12 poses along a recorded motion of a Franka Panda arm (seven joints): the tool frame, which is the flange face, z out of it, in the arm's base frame.
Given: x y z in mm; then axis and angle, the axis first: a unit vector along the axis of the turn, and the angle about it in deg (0 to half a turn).
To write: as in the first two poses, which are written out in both.
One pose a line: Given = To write
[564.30, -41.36, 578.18, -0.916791, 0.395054, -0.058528, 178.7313] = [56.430, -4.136, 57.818, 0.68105, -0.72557, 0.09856, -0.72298, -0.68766, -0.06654]
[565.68, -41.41, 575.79, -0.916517, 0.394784, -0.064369, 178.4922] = [56.568, -4.141, 57.579, 0.68006, -0.72522, 0.10758, -0.72183, -0.68800, -0.07493]
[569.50, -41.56, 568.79, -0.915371, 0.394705, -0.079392, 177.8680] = [56.950, -4.156, 56.879, 0.67592, -0.72531, 0.13061, -0.71940, -0.68783, -0.09670]
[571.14, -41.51, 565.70, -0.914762, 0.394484, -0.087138, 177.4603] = [57.114, -4.151, 56.570, 0.67374, -0.72522, 0.14186, -0.71750, -0.68794, -0.10925]
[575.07, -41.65, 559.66, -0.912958, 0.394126, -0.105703, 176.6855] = [57.507, -4.165, 55.966, 0.66726, -0.72515, 0.17006, -0.71293, -0.68792, -0.13604]
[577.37, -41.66, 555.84, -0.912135, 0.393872, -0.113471, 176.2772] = [57.737, -4.166, 55.584, 0.66433, -0.72514, 0.18121, -0.71040, -0.68795, -0.14852]
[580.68, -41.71, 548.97, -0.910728, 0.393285, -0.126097, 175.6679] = [58.068, -4.171, 54.897, 0.65934, -0.72485, 0.19964, -0.70580, -0.68824, -0.16784]
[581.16, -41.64, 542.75, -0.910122, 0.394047, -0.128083, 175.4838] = [58.116, -4.164, 54.275, 0.65718, -0.72623, 0.20175, -0.70606, -0.68683, -0.17245]
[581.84, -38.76, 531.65, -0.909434, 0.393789, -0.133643, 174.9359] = [58.184, -3.876, 53.165, 0.65481, -0.72665, 0.20784, -0.70306, -0.68656, -0.18532]
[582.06, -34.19, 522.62, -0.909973, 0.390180, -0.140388, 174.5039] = [58.206, -3.419, 52.262, 0.65689, -0.72192, 0.21754, -0.69503, -0.69162, -0.19646]
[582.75, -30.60, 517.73, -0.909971, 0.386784, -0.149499, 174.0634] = [58.275, -3.060, 51.773, 0.65702, -0.71750, 0.23135, -0.68658, -0.69624, -0.20945]
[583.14, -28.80, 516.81, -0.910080, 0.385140, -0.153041, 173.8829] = [58.314, -2.880, 51.681, 0.65747, -0.71533, 0.23673, -0.68271, -0.69849, -0.21453]
